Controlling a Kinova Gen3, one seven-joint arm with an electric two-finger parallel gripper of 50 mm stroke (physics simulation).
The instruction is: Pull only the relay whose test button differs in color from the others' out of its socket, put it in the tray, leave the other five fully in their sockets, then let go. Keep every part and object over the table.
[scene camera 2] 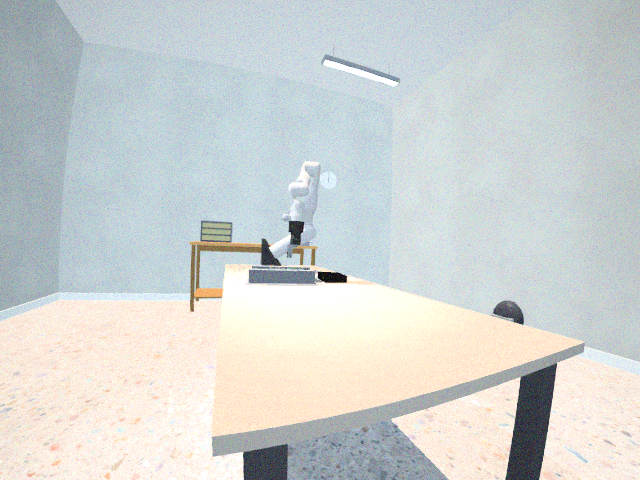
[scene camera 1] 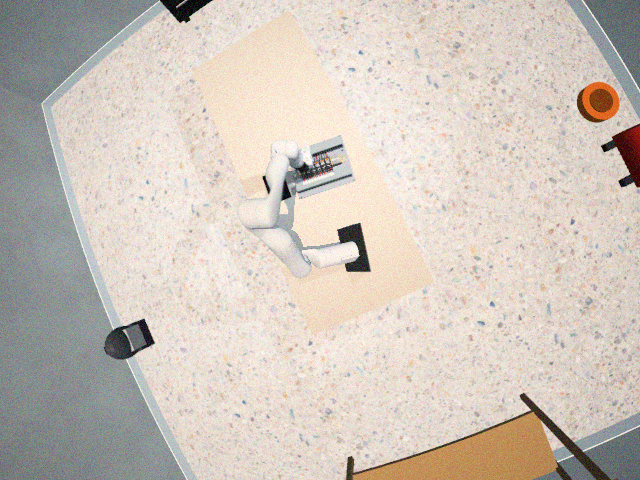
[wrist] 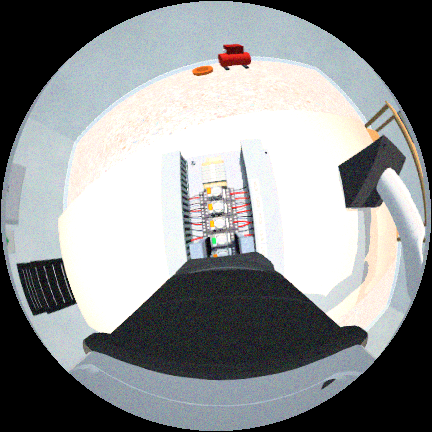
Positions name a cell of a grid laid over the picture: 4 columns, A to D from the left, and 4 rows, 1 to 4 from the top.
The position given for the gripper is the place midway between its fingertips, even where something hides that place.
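Note:
A grey panel (wrist: C2) appears in the scene, together with the gripper (wrist: C3).

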